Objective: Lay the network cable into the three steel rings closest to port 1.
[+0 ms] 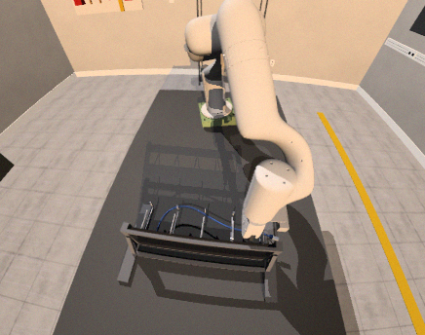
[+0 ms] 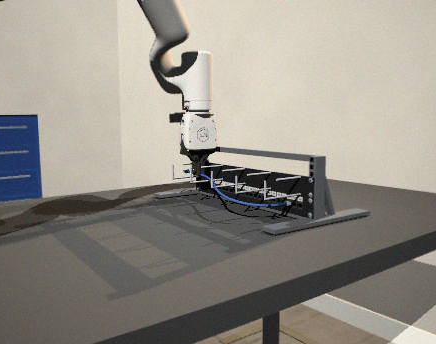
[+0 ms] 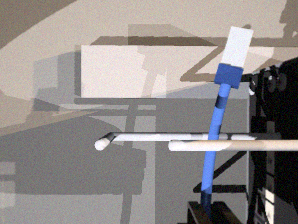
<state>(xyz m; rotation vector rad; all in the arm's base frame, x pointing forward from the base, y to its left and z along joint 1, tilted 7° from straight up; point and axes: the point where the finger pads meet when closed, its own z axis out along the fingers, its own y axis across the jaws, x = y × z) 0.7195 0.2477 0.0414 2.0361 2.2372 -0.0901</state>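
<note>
My hand is 10 mm short of the clear plug, 90 mm to the right of it and 20 mm above it. The rest, counted from my hand: patch-panel rack (80 mm ahead, 140 mm to the right, 20 mm below).
</note>
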